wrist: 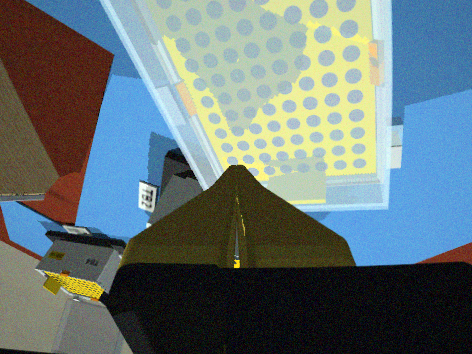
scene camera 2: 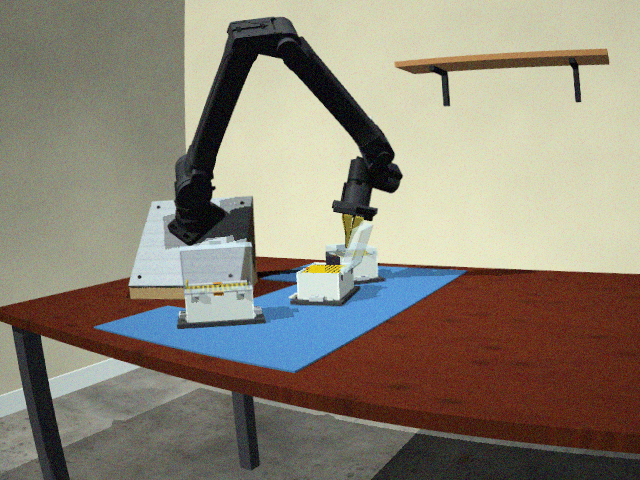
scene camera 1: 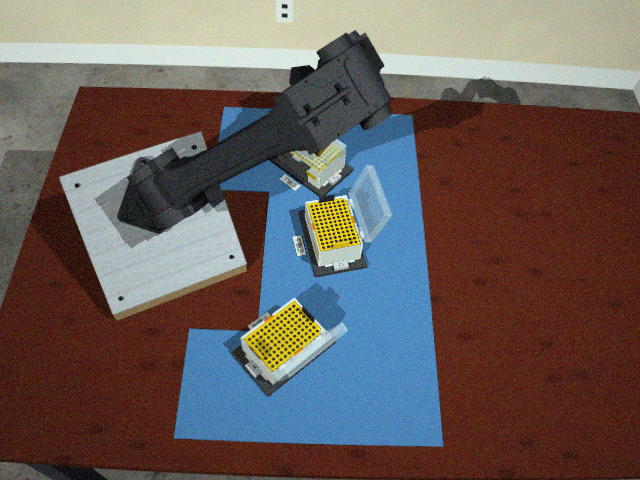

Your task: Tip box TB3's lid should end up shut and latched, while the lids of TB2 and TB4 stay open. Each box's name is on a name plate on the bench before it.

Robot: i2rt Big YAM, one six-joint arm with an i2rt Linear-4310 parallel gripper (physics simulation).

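Where they show: gripper, fingertip midpoint: [wrist: 236, 176] [scene camera 2: 346, 248] [scene camera 1: 316, 155]; arm's base at its link origin: [scene camera 2: 197, 222] [scene camera 1: 150, 195].
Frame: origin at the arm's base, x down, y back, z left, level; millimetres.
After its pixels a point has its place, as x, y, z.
TB3, the back box [scene camera 1: 325, 179] {129, -309, 178} [scene camera 2: 366, 269] {122, -330, 206}, has its clear lid [wrist: 330, 117] {73, -294, 243} down over the yellow rack; whether it is fully seated or latched cannot be told. My gripper [scene camera 2: 346, 244] {73, -287, 194} [wrist: 236, 176] {73, -287, 194} is shut and empty, pointing down with its tips at or just above the lid's latch-side edge; contact is unclear. The arm hides it in scene camera 1. TB2, the middle box [scene camera 1: 340, 255] {115, -351, -18} [scene camera 2: 323, 287] {118, -362, -14}, has its lid [scene camera 1: 370, 204] {53, -399, 63} [scene camera 2: 361, 241] {34, -415, 45} standing open. TB4, the near box [scene camera 1: 281, 335] [scene camera 2: 219, 305] {115, -293, -233} [wrist: 82, 261] {115, -245, -161}, has its lid [scene camera 2: 216, 264] {37, -320, -258} [wrist: 87, 322] {61, -301, -263} open.
TB2's raised lid stands close to TB3 and my gripper. The arm [scene camera 1: 242, 147] {-297, -209, -135} [scene camera 2: 330, 93] {-263, -361, 40} reaches over from its pale base board [scene camera 1: 175, 268] {94, -51, -91} [scene camera 2: 155, 258] {70, 34, -109}. Name plates [scene camera 1: 289, 181] [wrist: 148, 196] lie on the blue mat [scene camera 1: 382, 361] {151, -441, -212} [scene camera 2: 289, 346] {151, -474, -271}. A wall shelf [scene camera 2: 506, 59] is at the back right.
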